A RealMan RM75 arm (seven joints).
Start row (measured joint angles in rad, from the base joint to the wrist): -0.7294, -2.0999, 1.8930, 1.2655, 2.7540, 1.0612, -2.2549
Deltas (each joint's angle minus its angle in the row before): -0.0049, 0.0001, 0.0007, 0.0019, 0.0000, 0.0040, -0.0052; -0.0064, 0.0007, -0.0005, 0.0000, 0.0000, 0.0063, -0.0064; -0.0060, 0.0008, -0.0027, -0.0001, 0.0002, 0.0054, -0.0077; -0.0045, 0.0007, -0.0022, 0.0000, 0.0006, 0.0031, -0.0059; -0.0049, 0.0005, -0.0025, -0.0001, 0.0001, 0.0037, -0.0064; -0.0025, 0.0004, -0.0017, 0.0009, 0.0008, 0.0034, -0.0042; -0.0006, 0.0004, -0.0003, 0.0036, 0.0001, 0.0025, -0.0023; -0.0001, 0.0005, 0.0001, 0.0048, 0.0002, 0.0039, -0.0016; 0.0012, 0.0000, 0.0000, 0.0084, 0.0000, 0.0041, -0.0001; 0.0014, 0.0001, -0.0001, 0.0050, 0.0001, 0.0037, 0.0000; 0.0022, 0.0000, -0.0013, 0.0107, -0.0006, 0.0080, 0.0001; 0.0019, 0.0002, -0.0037, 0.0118, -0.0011, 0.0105, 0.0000; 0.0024, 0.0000, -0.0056, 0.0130, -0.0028, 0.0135, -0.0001; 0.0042, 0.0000, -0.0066, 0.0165, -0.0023, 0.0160, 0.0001; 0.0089, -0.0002, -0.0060, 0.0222, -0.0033, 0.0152, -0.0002; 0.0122, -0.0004, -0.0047, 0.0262, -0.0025, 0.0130, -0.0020; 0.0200, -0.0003, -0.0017, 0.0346, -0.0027, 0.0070, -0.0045
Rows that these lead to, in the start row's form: -0.7343, -2.0998, 1.8937, 1.2674, 2.7540, 1.0652, -2.2601; -0.7407, -2.0991, 1.8932, 1.2674, 2.7540, 1.0715, -2.2665; -0.7467, -2.0983, 1.8905, 1.2673, 2.7542, 1.0769, -2.2742; -0.7512, -2.0976, 1.8883, 1.2673, 2.7548, 1.0800, -2.2801; -0.7561, -2.0971, 1.8858, 1.2672, 2.7549, 1.0837, -2.2865; -0.7586, -2.0967, 1.8841, 1.2681, 2.7557, 1.0871, -2.2907; -0.7592, -2.0963, 1.8838, 1.2717, 2.7558, 1.0896, -2.2930; -0.7593, -2.0958, 1.8839, 1.2765, 2.7560, 1.0935, -2.2946; -0.7581, -2.0958, 1.8839, 1.2849, 2.7560, 1.0976, -2.2947; -0.7567, -2.0957, 1.8838, 1.2899, 2.7561, 1.1013, -2.2947; -0.7545, -2.0957, 1.8825, 1.3006, 2.7555, 1.1093, -2.2946; -0.7526, -2.0955, 1.8788, 1.3124, 2.7544, 1.1198, -2.2946; -0.7502, -2.0955, 1.8732, 1.3254, 2.7516, 1.1333, -2.2947; -0.7460, -2.0955, 1.8666, 1.3419, 2.7493, 1.1493, -2.2946; -0.7371, -2.0957, 1.8606, 1.3641, 2.7460, 1.1645, -2.2948; -0.7249, -2.0961, 1.8559, 1.3903, 2.7435, 1.1775, -2.2968; -0.7049, -2.0964, 1.8542, 1.4249, 2.7408, 1.1845, -2.3013
